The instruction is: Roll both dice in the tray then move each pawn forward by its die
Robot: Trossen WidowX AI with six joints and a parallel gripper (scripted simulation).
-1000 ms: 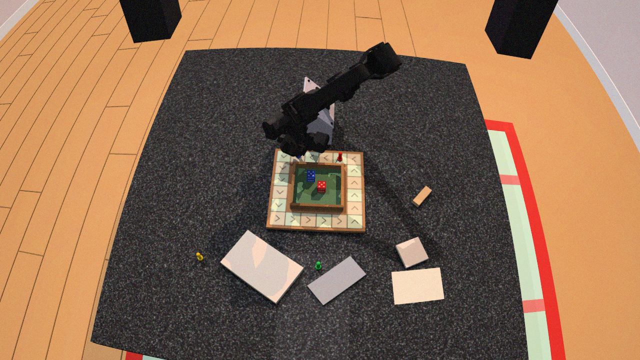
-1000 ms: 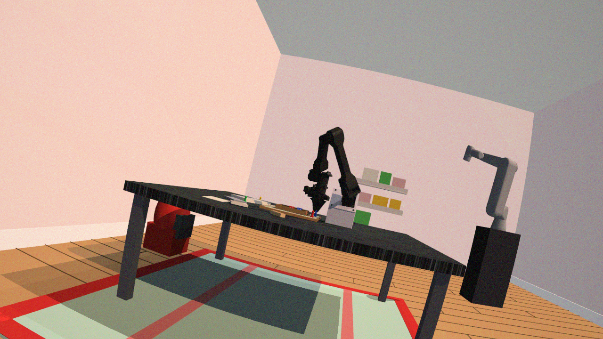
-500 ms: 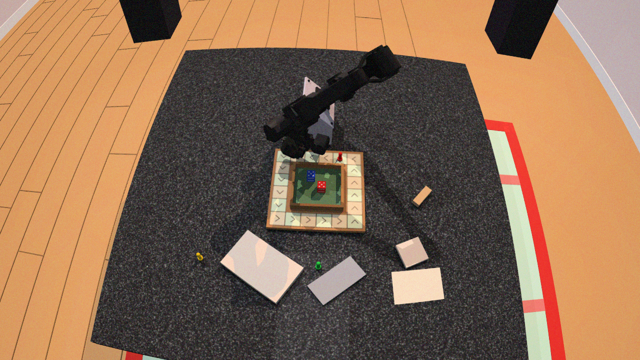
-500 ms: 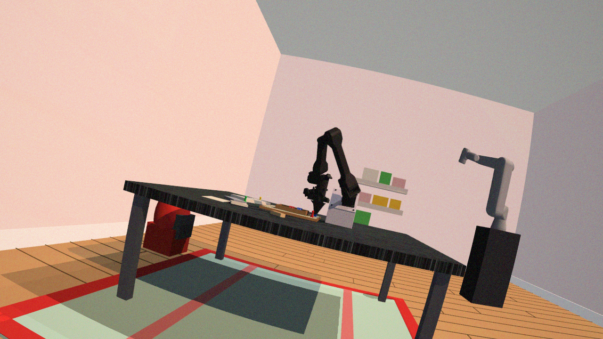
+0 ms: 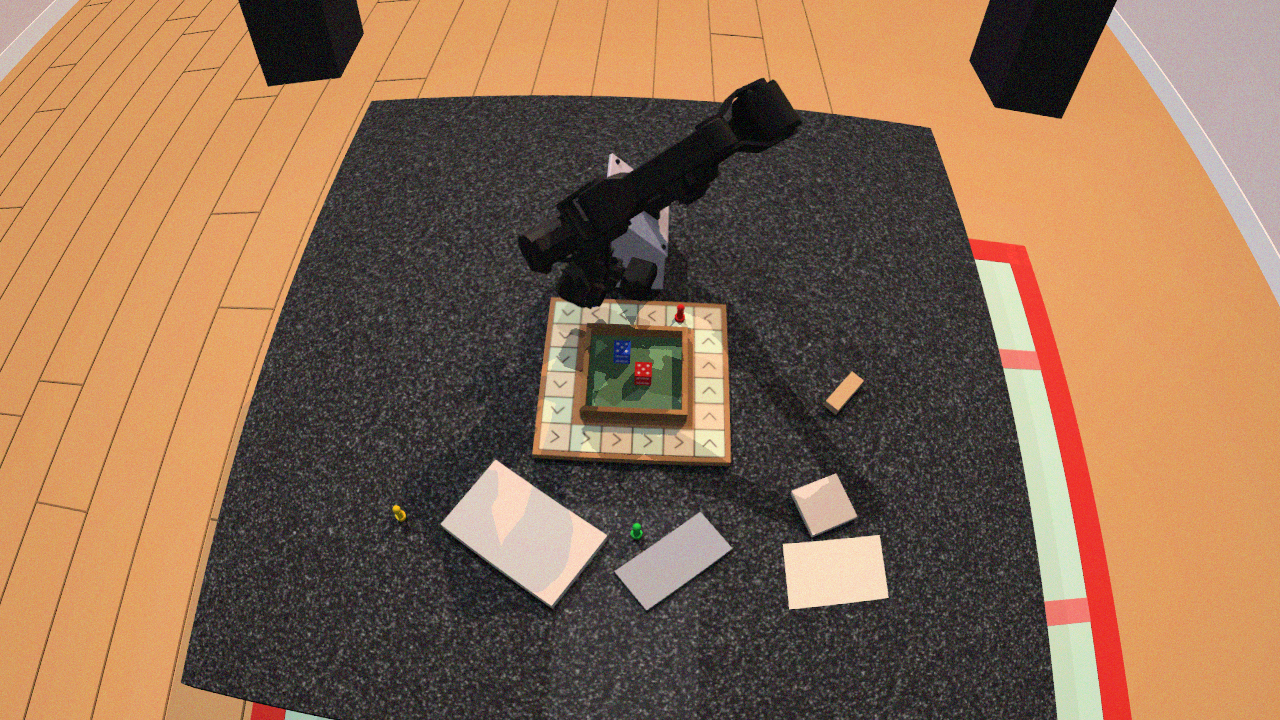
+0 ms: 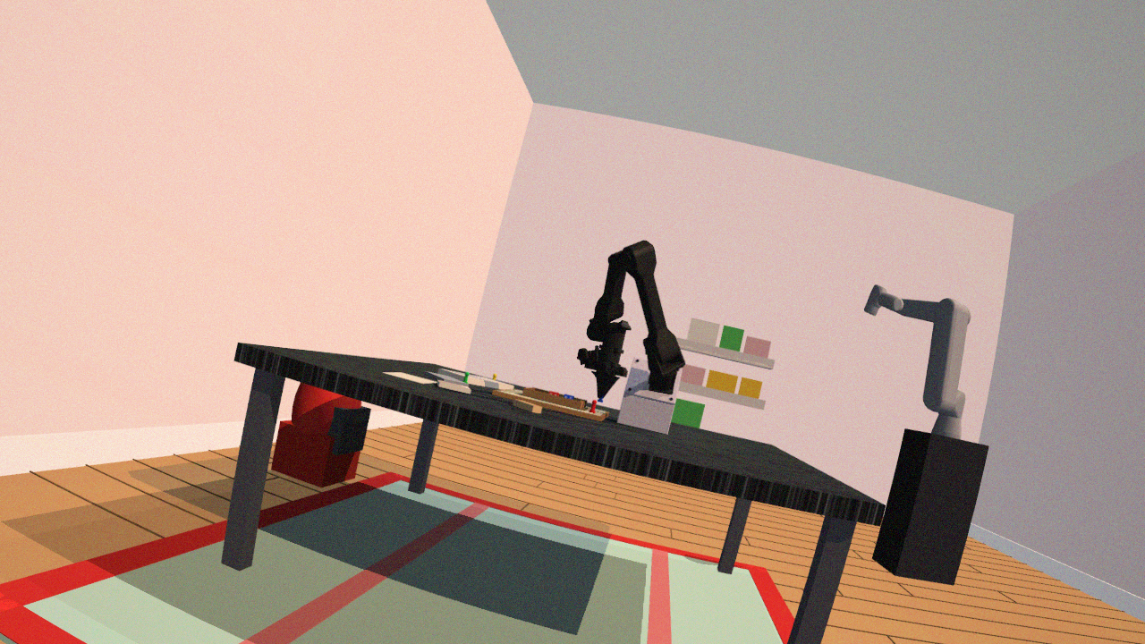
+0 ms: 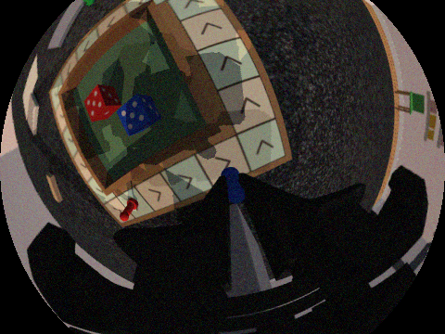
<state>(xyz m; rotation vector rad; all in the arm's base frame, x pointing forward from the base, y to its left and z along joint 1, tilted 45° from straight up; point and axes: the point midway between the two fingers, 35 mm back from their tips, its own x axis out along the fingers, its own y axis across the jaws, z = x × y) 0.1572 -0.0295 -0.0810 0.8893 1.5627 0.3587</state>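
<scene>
My gripper tip is now 10 mm short of the red pawn, 140 mm to the right of it and 20 mm above it. Round my gripper tip: small wooden block: 140 mm ahead, 390 mm to the left, 40 mm below; blue pawn: 10 mm above; green pawn: 370 mm ahead, 70 mm to the left, 30 mm below.
</scene>
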